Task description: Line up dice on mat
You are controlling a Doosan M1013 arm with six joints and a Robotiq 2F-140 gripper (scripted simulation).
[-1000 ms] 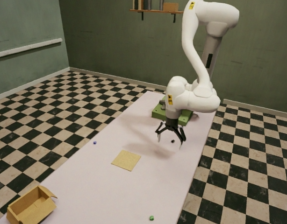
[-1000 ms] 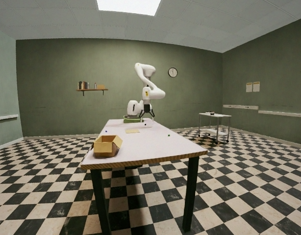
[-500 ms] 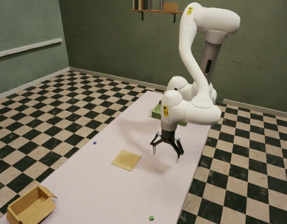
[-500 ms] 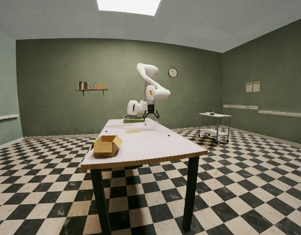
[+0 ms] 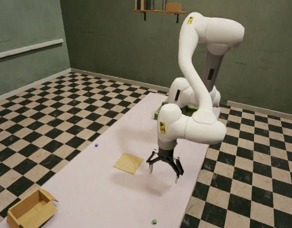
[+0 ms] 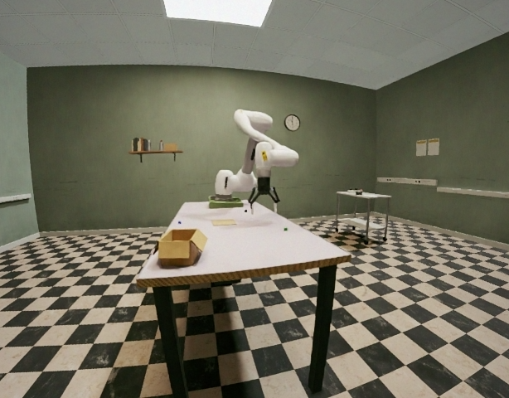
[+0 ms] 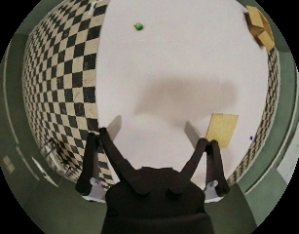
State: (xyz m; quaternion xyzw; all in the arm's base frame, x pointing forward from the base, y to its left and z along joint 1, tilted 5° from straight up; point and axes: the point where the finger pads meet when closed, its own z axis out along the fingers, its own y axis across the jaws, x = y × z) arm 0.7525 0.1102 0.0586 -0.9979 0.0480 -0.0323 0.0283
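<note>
Now: the green die 23 cm ahead of my hand, 3 cm to the left of it and 5 cm below it. Round my hand: black die: 35 cm behind, 1 cm to the right, 5 cm below; blue die: 13 cm behind, 51 cm to the right, 5 cm below; yellow mat: 7 cm behind, 24 cm to the right, 6 cm below.
</note>
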